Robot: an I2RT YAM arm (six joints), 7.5 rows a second.
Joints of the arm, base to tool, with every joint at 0 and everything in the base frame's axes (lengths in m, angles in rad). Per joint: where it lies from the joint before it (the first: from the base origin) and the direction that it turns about. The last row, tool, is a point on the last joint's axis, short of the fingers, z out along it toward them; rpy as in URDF.
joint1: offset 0 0 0.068 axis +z
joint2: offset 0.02 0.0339 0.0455 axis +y
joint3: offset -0.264 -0.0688 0 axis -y
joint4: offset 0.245 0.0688 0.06 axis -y
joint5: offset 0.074 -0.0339 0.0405 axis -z
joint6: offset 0.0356 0 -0.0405 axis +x
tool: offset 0 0 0 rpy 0 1.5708 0
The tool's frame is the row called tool.
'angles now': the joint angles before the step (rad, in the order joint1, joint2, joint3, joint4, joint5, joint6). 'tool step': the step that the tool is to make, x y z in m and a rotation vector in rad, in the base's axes. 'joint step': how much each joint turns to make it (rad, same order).
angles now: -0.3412, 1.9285, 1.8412, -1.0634, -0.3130, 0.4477
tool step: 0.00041, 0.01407, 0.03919, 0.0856, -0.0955, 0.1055
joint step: 0.0221, -0.0003, 0.1426, -0.0911, -0.1369, -0.0291
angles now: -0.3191, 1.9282, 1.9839, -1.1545, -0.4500, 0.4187
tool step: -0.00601, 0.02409, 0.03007, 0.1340, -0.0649, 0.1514
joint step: 0.0397, -0.0046, 0.1075, -0.1091, -0.1819, -0.0378
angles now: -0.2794, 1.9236, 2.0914, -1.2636, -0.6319, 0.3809
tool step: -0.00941, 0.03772, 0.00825, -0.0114, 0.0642, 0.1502
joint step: 0.0904, 0.0000, 0.0558, -0.1634, -0.0008, -0.0809
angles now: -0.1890, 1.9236, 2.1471, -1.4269, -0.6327, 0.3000
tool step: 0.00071, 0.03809, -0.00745, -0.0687, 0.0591, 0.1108
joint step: 0.1072, 0.0103, -0.0023, -0.0560, 0.0706, -0.0343
